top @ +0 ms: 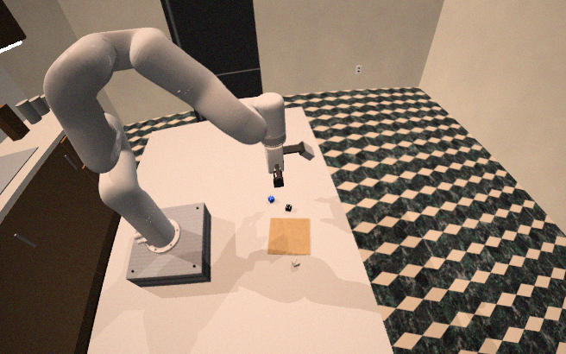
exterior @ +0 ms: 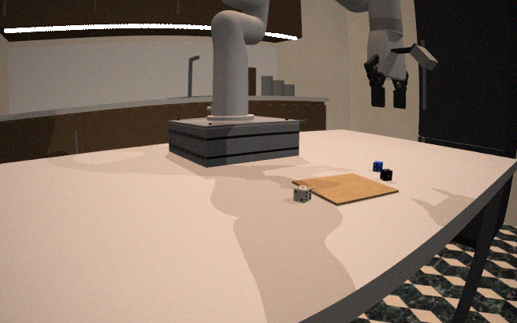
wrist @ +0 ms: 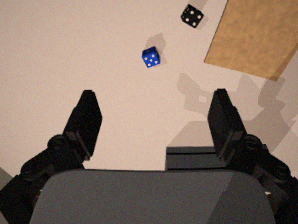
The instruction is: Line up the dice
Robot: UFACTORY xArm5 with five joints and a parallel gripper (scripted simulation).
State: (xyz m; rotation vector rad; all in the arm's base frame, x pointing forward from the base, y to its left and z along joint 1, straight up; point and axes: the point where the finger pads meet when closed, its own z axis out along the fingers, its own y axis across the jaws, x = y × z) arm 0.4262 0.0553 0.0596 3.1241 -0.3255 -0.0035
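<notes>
My gripper is now 260 mm to the left of the white die, 140 mm above it and 40 mm past it. Also, from my hand: black die 140 mm below, 50 mm to the right, 20 mm ahead; blue die 140 mm below, 30 mm behind, 10 mm to the left; tan mat 150 mm to the right, 150 mm below, 20 mm behind.
</notes>
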